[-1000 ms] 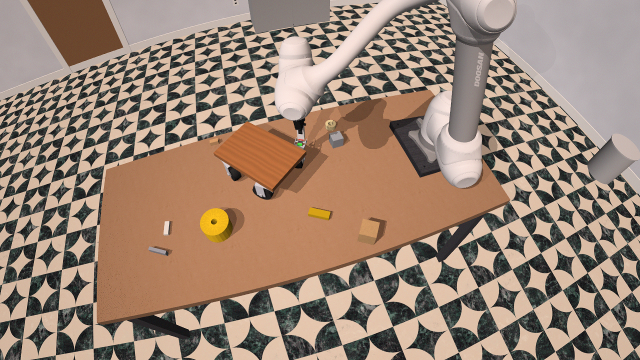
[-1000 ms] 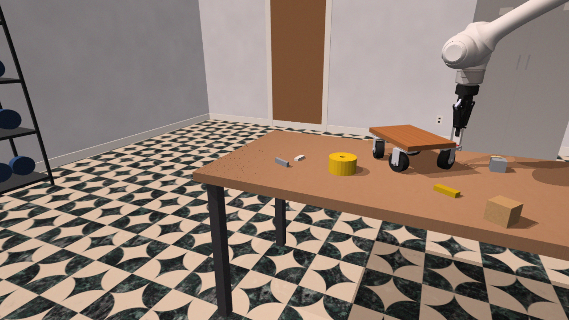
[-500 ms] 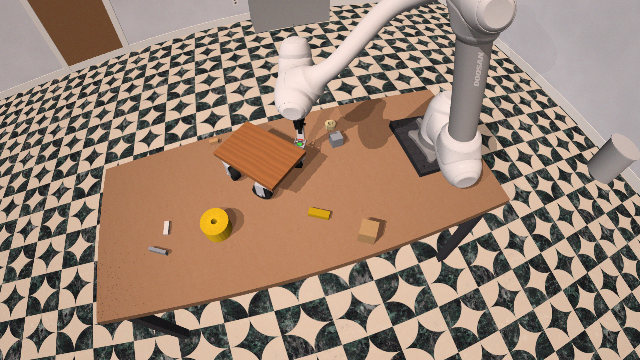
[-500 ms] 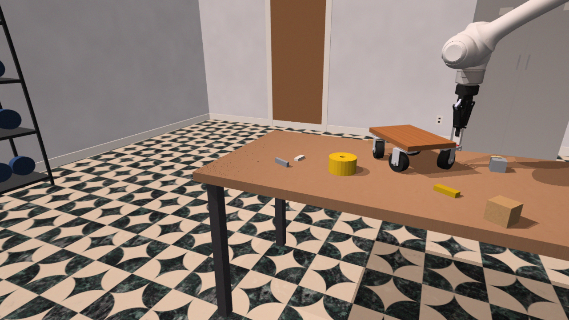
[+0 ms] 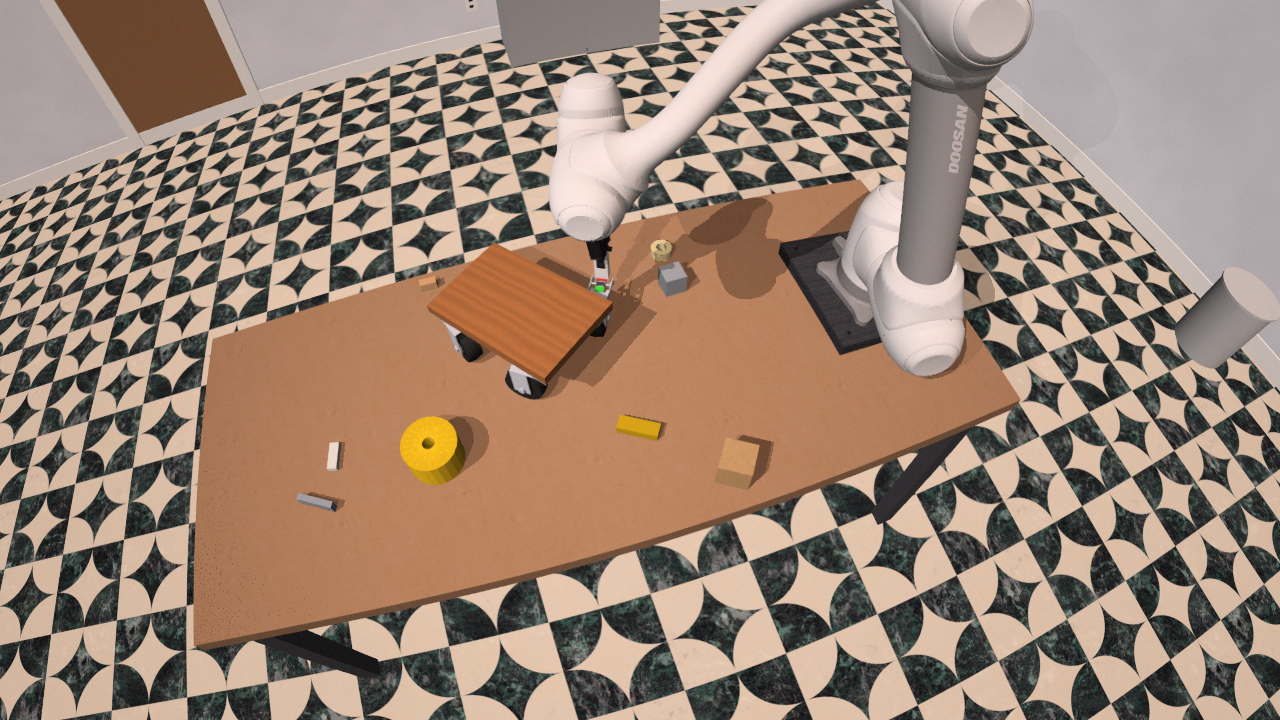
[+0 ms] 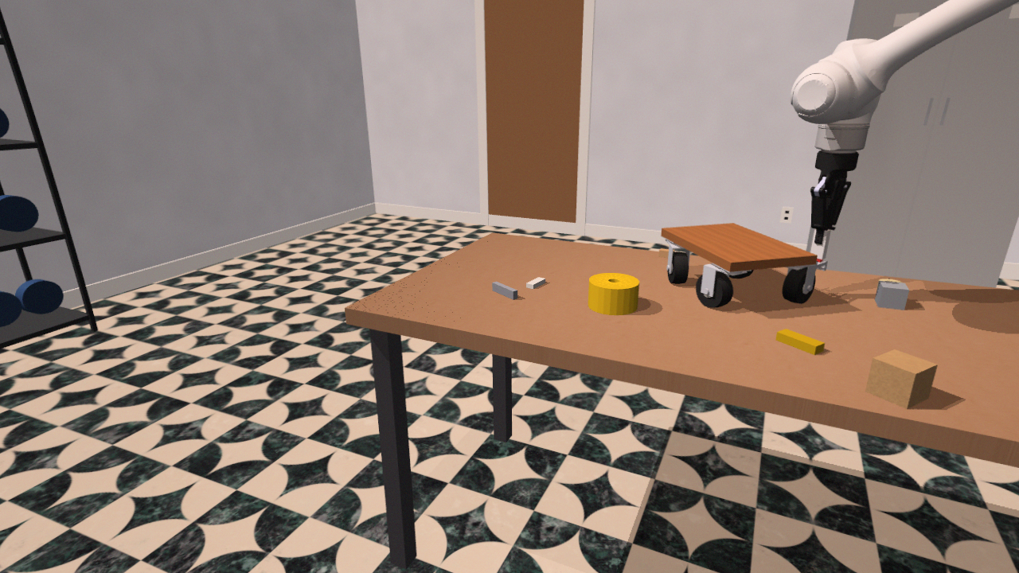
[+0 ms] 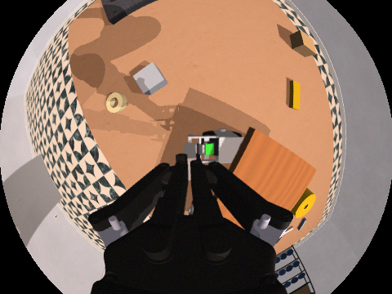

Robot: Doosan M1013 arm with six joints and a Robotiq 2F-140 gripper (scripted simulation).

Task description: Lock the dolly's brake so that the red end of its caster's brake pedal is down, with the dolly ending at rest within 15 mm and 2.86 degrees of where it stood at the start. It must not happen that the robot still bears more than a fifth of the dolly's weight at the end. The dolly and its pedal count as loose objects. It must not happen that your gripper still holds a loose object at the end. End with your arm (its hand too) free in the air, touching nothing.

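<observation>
Now: the brake pedal 40 mm below my hand, 10 mm to the left of it and 10 mm ahead of it. Also, from my hand: tan ring: 170 mm behind, 110 mm below, 90 mm to the right; then grey cube: 150 mm behind, 100 mm below, 10 mm to the left; then yellow bar: 300 mm to the left, 120 mm below, 60 mm ahead.
</observation>
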